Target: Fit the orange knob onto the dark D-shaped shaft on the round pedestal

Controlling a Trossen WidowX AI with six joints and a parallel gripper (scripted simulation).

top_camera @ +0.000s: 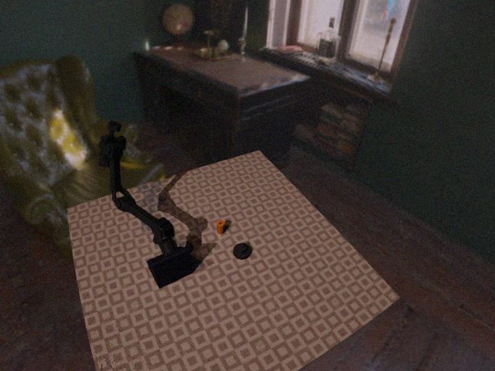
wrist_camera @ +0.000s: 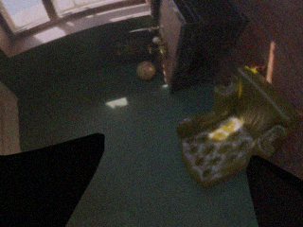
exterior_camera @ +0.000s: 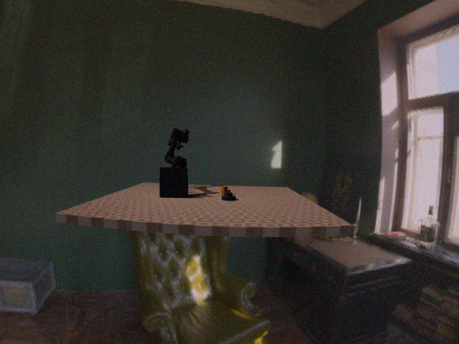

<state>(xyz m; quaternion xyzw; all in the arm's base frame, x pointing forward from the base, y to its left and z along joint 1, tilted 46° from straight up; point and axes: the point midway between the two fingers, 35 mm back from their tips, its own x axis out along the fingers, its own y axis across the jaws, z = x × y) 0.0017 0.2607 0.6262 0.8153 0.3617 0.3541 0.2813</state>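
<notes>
The knob is 590 mm to the right of my gripper tip, 340 mm below it and 280 mm ahead of it. Round my gripper tip: pedestal: 760 mm to the right, 340 mm below, 280 mm ahead.
</notes>
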